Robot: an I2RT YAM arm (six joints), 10 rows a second.
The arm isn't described. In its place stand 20 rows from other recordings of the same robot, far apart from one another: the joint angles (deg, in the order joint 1, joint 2, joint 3, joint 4, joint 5, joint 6), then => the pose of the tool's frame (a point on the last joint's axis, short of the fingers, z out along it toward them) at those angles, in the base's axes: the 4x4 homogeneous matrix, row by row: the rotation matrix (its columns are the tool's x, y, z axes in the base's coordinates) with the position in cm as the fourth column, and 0 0 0 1 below.
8.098, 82.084, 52.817, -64.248, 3.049, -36.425 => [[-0.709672, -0.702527, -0.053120, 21.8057], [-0.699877, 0.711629, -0.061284, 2.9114], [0.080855, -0.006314, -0.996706, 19.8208], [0, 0, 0, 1]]
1.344, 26.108, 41.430, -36.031, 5.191, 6.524 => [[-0.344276, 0.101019, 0.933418, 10.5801], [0.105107, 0.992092, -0.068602, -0.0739], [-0.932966, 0.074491, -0.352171, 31.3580], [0, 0, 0, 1]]
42.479, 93.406, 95.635, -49.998, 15.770, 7.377 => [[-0.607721, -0.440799, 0.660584, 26.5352], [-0.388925, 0.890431, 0.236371, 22.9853], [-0.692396, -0.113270, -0.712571, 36.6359], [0, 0, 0, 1]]
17.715, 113.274, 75.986, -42.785, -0.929, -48.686 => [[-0.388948, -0.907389, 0.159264, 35.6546], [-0.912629, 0.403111, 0.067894, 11.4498], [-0.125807, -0.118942, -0.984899, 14.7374], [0, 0, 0, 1]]
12.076, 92.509, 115.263, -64.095, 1.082, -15.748 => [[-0.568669, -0.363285, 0.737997, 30.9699], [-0.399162, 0.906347, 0.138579, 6.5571], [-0.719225, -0.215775, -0.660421, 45.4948], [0, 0, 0, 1]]
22.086, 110.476, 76.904, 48.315, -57.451, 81.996 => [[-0.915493, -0.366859, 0.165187, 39.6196], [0.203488, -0.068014, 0.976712, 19.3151], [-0.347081, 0.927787, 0.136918, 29.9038], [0, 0, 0, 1]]
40.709, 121.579, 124.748, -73.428, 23.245, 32.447 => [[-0.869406, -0.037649, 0.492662, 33.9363], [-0.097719, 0.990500, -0.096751, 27.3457], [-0.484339, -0.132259, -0.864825, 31.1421], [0, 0, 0, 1]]
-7.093, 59.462, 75.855, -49.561, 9.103, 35.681 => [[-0.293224, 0.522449, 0.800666, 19.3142], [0.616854, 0.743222, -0.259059, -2.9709], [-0.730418, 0.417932, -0.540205, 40.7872], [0, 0, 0, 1]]
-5.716, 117.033, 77.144, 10.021, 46.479, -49.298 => [[-0.849477, 0.077083, 0.521965, 44.7063], [-0.439631, 0.443595, -0.780992, -7.0692], [-0.291742, -0.892906, -0.342935, 18.8516], [0, 0, 0, 1]]
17.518, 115.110, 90.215, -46.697, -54.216, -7.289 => [[-0.844190, -0.531700, -0.068100, 38.1781], [-0.344259, 0.440385, 0.829184, 15.0791], [-0.410887, 0.723433, -0.554812, 21.3878], [0, 0, 0, 1]]
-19.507, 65.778, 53.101, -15.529, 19.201, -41.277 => [[-0.723076, 0.148399, 0.674640, 23.9961], [-0.404785, 0.700369, -0.587906, -9.7429], [-0.559741, -0.698184, -0.446350, 30.8165], [0, 0, 0, 1]]
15.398, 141.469, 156.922, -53.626, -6.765, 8.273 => [[-0.640439, -0.263546, 0.721374, 51.2408], [-0.028174, 0.946709, 0.320856, 14.5472], [-0.767492, 0.185164, -0.613735, 33.3483], [0, 0, 0, 1]]
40.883, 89.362, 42.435, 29.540, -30.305, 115.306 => [[-0.743414, 0.601413, 0.292639, 23.6344], [0.388766, 0.032528, 0.920762, 22.8365], [0.544239, 0.798276, -0.257990, 20.8195], [0, 0, 0, 1]]
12.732, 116.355, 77.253, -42.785, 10.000, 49.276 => [[-0.776378, 0.605821, 0.173835, 37.2562], [0.589742, 0.795584, -0.138748, 7.7842], [-0.222357, -0.005203, -0.974951, 13.4134], [0, 0, 0, 1]]
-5.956, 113.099, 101.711, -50.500, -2.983, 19.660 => [[-0.799469, 0.369762, 0.473418, 42.5102], [0.421212, 0.906957, 0.002931, -4.2487], [-0.428286, 0.201753, -0.880833, 27.0152], [0, 0, 0, 1]]
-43.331, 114.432, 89.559, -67.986, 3.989, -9.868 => [[-0.832633, 0.547429, -0.083930, 26.8343], [0.550451, 0.834705, -0.016458, -25.6552], [0.061047, -0.059902, -0.996336, 19.5869], [0, 0, 0, 1]]
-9.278, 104.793, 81.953, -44.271, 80.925, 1.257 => [[-0.900116, 0.424331, -0.098662, 35.6977], [0.150551, 0.090460, -0.984455, -9.3936], [-0.408810, -0.900977, -0.145308, 25.5602], [0, 0, 0, 1]]
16.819, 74.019, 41.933, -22.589, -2.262, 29.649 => [[-0.832564, 0.116087, 0.541628, 23.9014], [0.264722, 0.942293, 0.204956, 7.3717], [-0.486579, 0.314020, -0.815250, 19.8594], [0, 0, 0, 1]]
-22.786, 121.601, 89.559, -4.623, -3.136, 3.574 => [[-0.527878, 0.379898, 0.759619, 44.8564], [0.289261, 0.921332, -0.259759, -18.6317], [-0.798544, 0.082607, -0.596241, 19.3818], [0, 0, 0, 1]]
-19.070, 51.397, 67.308, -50.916, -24.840, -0.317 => [[-0.541999, -0.031712, 0.839781, 15.7546], [0.182054, 0.971127, 0.154171, -3.8639], [-0.820423, 0.236446, -0.520577, 38.3698], [0, 0, 0, 1]]
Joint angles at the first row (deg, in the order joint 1, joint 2, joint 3, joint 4, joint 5, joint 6):
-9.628 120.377 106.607 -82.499 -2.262 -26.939
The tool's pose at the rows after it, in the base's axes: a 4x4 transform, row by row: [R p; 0 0 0 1], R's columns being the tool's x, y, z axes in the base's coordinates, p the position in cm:
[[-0.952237, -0.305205, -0.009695, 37.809], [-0.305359, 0.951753, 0.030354, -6.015], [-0.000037, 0.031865, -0.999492, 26.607], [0, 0, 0, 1]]
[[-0.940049, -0.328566, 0.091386, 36.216], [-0.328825, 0.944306, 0.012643, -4.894], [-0.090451, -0.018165, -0.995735, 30.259], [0, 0, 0, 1]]
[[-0.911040, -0.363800, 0.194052, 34.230], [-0.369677, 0.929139, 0.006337, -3.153], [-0.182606, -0.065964, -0.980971, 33.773], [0, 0, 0, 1]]
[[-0.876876, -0.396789, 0.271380, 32.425], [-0.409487, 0.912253, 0.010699, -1.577], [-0.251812, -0.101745, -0.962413, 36.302], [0, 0, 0, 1]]
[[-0.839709, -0.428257, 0.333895, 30.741], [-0.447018, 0.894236, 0.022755, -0.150], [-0.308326, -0.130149, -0.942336, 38.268], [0, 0, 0, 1]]
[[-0.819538, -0.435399, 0.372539, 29.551], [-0.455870, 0.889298, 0.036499, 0.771], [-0.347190, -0.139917, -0.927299, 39.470], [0, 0, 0, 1]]
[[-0.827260, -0.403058, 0.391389, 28.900], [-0.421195, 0.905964, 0.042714, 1.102], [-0.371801, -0.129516, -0.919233, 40.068], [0, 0, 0, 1]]
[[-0.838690, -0.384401, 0.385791, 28.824], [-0.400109, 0.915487, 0.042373, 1.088], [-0.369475, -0.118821, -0.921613, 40.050], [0, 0, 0, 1]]
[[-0.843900, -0.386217, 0.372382, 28.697], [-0.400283, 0.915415, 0.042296, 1.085], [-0.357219, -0.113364, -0.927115, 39.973], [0, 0, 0, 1]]
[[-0.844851, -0.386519, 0.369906, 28.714], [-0.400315, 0.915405, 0.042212, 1.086], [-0.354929, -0.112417, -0.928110, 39.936], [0, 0, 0, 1]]
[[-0.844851, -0.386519, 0.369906, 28.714], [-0.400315, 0.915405, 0.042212, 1.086], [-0.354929, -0.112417, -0.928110, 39.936], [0, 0, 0, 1]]
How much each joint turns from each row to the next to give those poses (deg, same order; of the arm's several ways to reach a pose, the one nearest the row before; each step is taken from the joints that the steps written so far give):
0.437 -4.962 0.436 0.044 0.634 -0.043
1.356 -5.857 0.065 0.001 0.196 -0.022
2.426 -6.011 0.002 -0.002 0.022 0.001
2.470 -4.612 -0.001 -0.021 0.000 -0.001
2.491 -3.803 0.001 0.000 -0.043 0.022
1.749 -2.448 0.000 -0.023 -0.153 1.049
0.677 -1.267 0.001 -0.066 -0.066 2.819
-0.023 -0.023 -0.002 -0.370 0.000 1.311
0.000 0.023 -0.020 -0.788 -0.022 0.000
0.001 0.065 -0.001 -0.087 0.000 0.001
0.000 0.000 0.000 0.000 0.000 0.000

